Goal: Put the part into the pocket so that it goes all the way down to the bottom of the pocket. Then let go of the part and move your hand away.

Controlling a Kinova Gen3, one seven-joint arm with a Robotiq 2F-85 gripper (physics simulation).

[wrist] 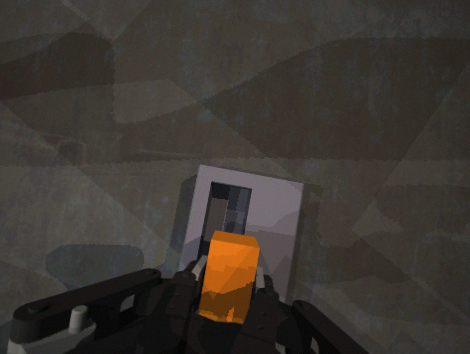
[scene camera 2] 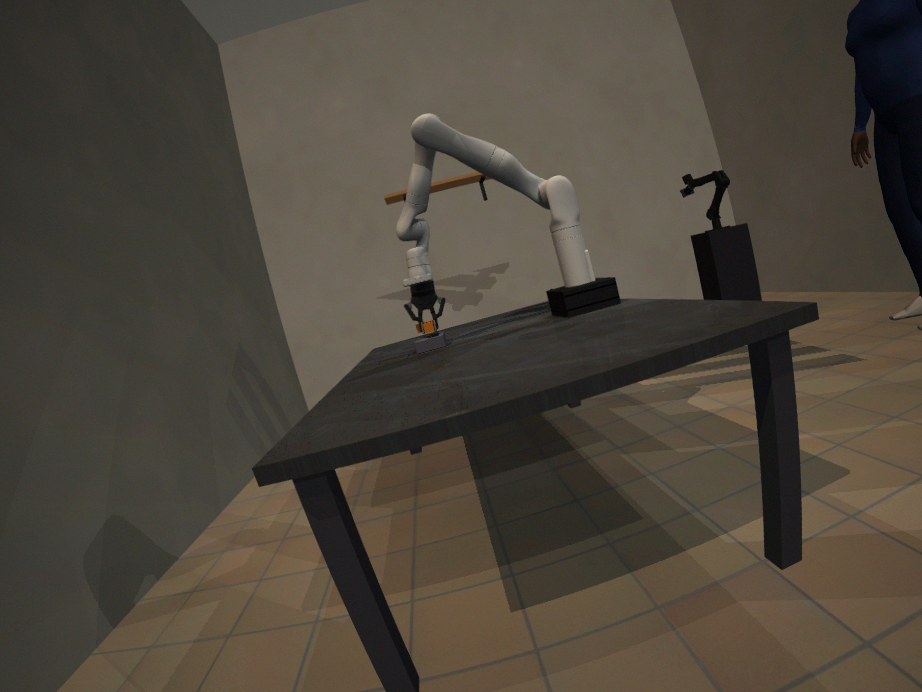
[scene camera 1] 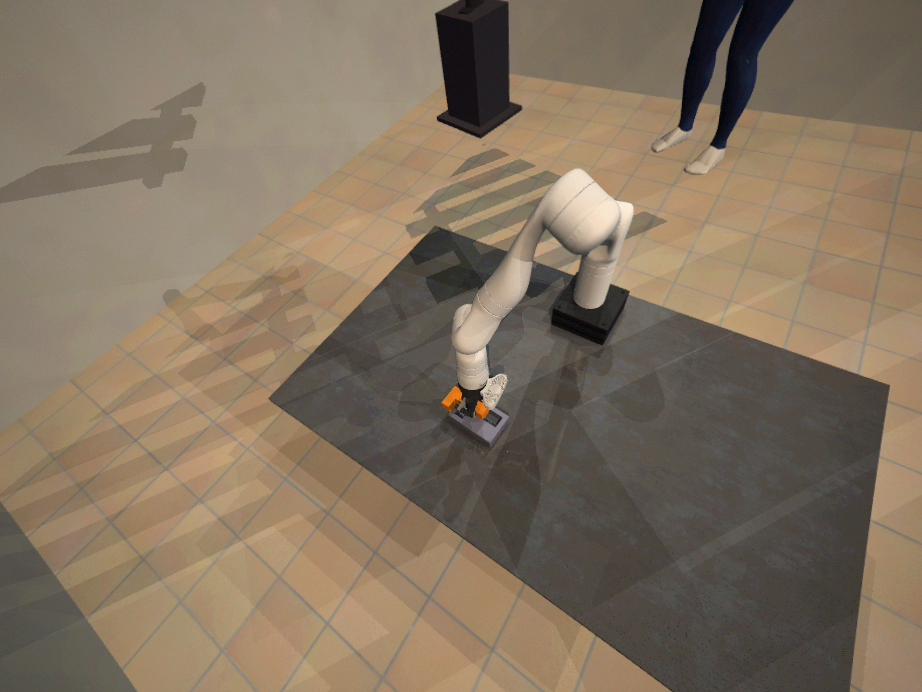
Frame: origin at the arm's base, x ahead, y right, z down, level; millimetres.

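Where they show: gripper, fingertip midpoint: (wrist: 230,273) (scene camera 2: 430,332) (scene camera 1: 476,410); arm's base at its link origin: (scene camera 2: 579,283) (scene camera 1: 588,296).
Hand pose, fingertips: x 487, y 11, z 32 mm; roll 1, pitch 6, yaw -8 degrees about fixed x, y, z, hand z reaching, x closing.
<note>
Each offset is from my fingertips to the top centre of the thing. "spot": to the spot under its first point. Level surfaces: height alone.
The orange part @(dz -33, dx +16, dy +22 mm) (scene camera 1: 452,399) (scene camera 2: 428,327) (wrist: 231,265) is a long block. My gripper (scene camera 1: 469,407) (scene camera 2: 428,329) (wrist: 230,273) is shut on it near its middle, and the part sticks out on both sides of the fingers. A grey-purple block @(dz +11, dx +3, dy -9 mm) (scene camera 1: 489,433) (scene camera 2: 430,344) (wrist: 275,210) with a rectangular pocket @(spot: dz +42, dx -8, dy -49 mm) (wrist: 237,205) lies under the part. In the scene camera 2 view the part looks a little above the block's top. In the wrist view the far stretch of the pocket shows uncovered beyond the part's end; the part and fingers hide the near stretch.
The block lies on the dark table @(dz +47 mm) (scene camera 1: 707,461) (scene camera 2: 521,372), near the table's left end in the scene camera 1 view. The arm's black base (scene camera 1: 588,316) (scene camera 2: 584,297) stands at the table's back edge. A dark pedestal (scene camera 1: 476,67) (scene camera 2: 726,260) and a person stand away from the table.
</note>
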